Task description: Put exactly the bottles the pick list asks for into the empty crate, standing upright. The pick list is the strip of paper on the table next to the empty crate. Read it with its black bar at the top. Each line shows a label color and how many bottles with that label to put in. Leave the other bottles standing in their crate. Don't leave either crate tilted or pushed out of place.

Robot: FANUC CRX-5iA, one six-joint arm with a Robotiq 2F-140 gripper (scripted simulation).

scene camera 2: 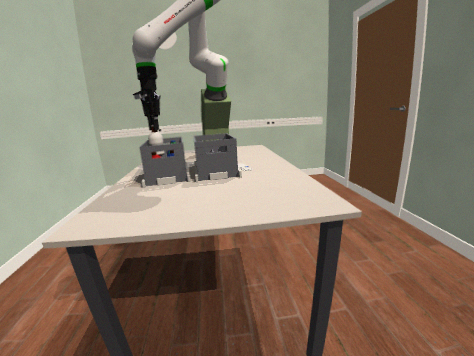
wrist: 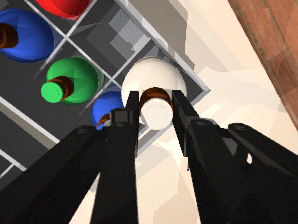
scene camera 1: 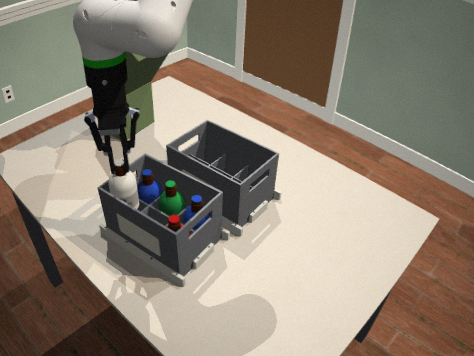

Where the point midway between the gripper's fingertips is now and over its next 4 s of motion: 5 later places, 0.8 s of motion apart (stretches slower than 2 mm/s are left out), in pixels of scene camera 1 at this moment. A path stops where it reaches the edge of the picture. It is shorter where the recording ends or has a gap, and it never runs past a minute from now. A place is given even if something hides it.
My gripper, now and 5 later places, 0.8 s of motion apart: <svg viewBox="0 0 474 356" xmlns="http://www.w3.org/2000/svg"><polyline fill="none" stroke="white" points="120,169 118,158 116,147 117,139 129,132 142,125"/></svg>
